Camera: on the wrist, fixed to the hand. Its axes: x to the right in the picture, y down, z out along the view.
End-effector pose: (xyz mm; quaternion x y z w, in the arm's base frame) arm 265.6 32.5 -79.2 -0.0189 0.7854 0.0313 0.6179
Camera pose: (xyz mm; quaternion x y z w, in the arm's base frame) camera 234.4 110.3 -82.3 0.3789 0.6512 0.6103 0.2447
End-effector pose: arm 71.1 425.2 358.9 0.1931 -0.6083 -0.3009 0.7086
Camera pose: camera 110.6 474.9 413.7 -0.3828 -0.3429 0.1806 0.8386
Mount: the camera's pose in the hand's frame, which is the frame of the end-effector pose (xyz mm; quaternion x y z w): 11.1 79.6 -23.9 -0.2202 0.1868 0.6794 0.6746
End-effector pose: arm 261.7 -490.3 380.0 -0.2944 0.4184 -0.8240 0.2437
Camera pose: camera 249.7 -526.7 305.4 0.1859 0.7092 -0.3531 0.5812
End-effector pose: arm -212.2 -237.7 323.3 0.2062 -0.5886 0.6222 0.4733
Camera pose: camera -276.4 -200.5 284.3 -0.4812 -0.5857 0.6502 0.0519
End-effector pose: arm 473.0 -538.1 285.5 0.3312 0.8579 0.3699 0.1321
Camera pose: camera 490.9 -503.4 359.7 -0.7081 -0.2969 -0.5901 0.2495
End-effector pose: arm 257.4 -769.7 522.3 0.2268 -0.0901 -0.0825 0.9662
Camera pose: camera 282.7 -691.5 538.8 -0.1056 -0.0162 0.6233 0.7746
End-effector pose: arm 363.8 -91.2 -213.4 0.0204 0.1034 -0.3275 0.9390
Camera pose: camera 417.2 -33.0 -241.4 -0.0616 0.3034 0.4436 0.8411
